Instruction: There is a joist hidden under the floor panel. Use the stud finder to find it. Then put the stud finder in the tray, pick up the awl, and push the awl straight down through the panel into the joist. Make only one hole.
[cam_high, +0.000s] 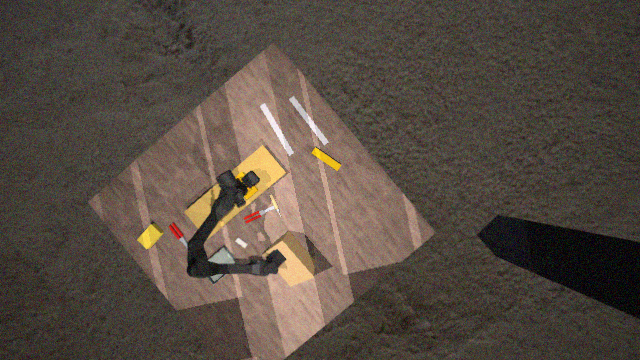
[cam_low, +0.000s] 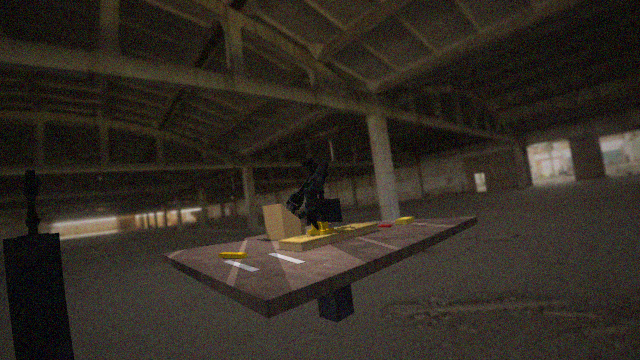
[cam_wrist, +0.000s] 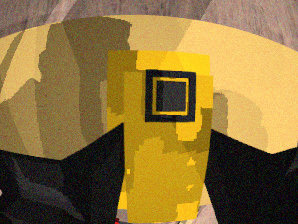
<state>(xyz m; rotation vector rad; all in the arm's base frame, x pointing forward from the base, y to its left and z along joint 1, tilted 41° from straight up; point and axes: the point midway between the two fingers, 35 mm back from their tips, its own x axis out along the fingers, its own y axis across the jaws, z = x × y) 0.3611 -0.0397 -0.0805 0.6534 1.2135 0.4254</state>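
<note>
The grey-green tray lies 210 mm behind my gripper tip, 390 mm to the left of it and 50 mm below it. Also, from my gripper tip: square indicator 20 mm ahead, 30 mm above; then stud finder 10 mm ahead, 20 mm above; then small white piece 200 mm behind, 220 mm to the left, 60 mm below.
</note>
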